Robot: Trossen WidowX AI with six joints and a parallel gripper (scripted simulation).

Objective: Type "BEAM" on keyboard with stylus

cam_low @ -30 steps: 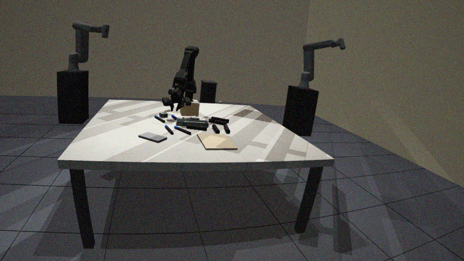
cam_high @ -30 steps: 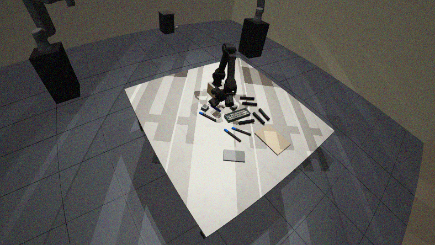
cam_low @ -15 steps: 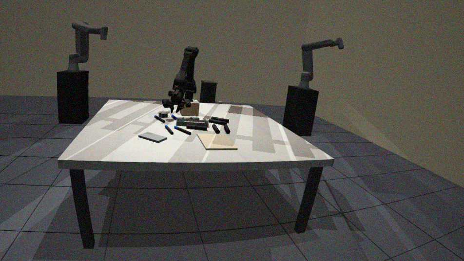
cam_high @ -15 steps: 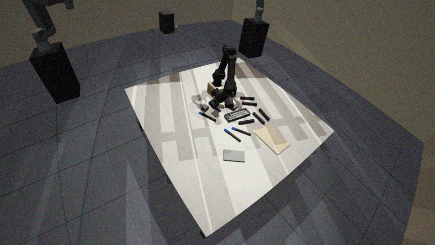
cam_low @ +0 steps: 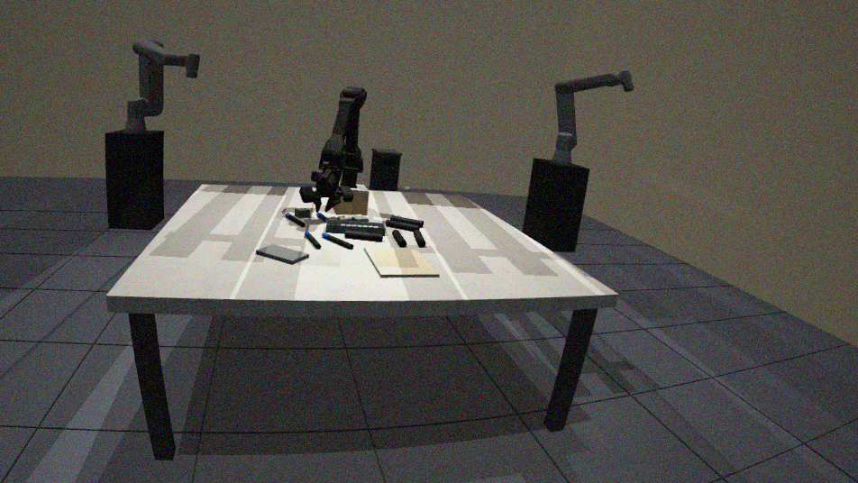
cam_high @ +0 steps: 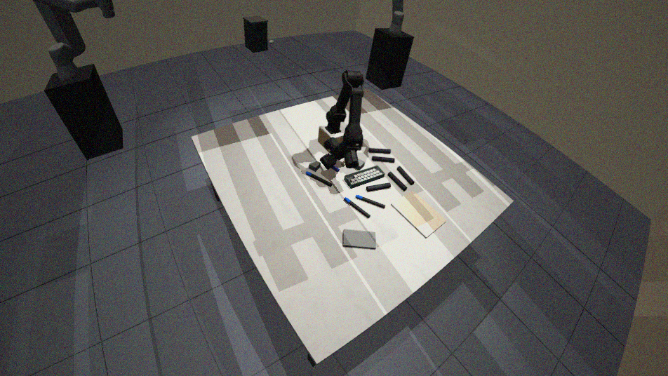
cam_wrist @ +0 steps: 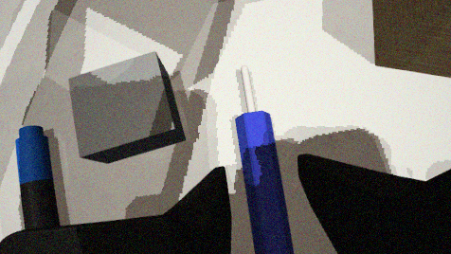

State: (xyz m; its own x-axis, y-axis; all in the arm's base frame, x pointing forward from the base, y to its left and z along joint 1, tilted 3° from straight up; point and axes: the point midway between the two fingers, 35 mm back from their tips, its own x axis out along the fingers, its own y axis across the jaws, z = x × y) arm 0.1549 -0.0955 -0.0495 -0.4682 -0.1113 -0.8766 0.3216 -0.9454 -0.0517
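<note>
The stylus lies 20 mm below my gripper tip and 20 mm behind it. From my gripper tip the other things lie so: stylus tip (50 mm behind, 20 mm below, 10 mm to the right); then grey pad (430 mm ahead, 120 mm to the right, 20 mm below); then grey cube (70 mm to the right, 20 mm behind, 10 mm below).
</note>
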